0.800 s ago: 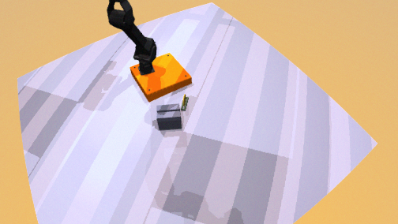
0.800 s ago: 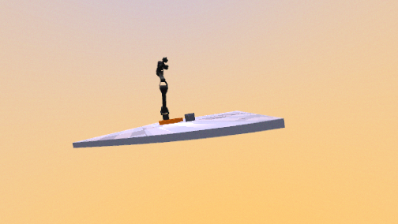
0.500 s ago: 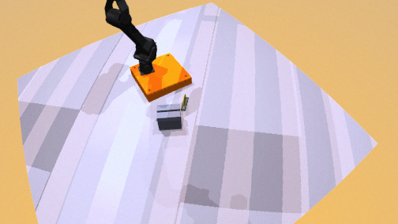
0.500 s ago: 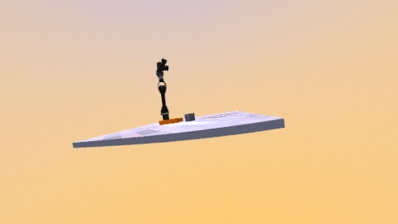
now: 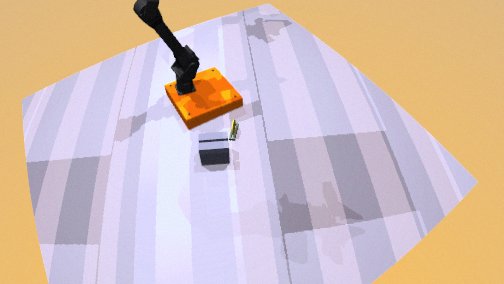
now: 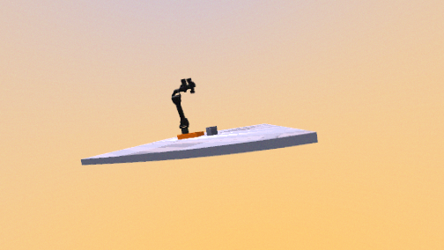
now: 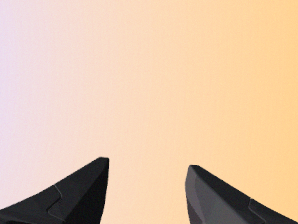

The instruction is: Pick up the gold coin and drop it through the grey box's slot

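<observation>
Right now the thin gold coin is 610 mm below my gripper tip, 260 mm to the right of it and 230 mm ahead of it.
</observation>
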